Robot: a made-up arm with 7 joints.
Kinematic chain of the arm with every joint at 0, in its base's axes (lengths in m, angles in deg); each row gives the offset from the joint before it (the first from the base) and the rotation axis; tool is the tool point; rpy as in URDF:
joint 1: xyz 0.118 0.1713 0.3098 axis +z
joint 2: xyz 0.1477 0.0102 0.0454 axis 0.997 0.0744 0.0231
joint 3: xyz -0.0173 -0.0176 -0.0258 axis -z
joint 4: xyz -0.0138 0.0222 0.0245 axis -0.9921 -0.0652 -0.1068
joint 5: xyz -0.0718 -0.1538 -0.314 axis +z
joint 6: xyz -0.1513 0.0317 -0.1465 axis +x
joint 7: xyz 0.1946 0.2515 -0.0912 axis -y
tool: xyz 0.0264 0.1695 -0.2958 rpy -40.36 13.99 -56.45
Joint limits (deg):
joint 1: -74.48..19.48
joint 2: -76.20..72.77
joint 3: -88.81..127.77
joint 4: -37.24..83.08
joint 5: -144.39..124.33
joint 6: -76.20..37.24
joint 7: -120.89..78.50
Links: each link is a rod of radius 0.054 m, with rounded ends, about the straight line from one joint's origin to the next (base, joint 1, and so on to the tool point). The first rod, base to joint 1, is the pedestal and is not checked.
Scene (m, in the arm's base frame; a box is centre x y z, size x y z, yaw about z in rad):
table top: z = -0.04
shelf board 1: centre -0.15 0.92 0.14 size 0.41 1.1 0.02 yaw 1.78
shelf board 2: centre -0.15 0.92 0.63 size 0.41 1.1 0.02 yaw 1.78
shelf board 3: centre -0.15 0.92 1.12 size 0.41 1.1 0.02 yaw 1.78
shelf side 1: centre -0.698 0.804 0.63 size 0.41 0.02 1 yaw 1.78
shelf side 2: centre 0.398 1.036 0.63 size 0.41 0.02 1 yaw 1.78
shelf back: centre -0.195 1.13 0.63 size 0.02 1.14 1 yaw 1.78
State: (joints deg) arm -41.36 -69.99 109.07 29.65 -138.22 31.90 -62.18
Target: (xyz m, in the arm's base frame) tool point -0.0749 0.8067 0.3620
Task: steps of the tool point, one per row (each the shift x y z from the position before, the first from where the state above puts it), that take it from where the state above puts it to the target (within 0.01 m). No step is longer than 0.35 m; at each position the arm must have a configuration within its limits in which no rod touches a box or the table.
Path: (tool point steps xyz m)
1: 0.1275 0.2689 -0.0411
2: 0.2497 0.1918 -0.0271

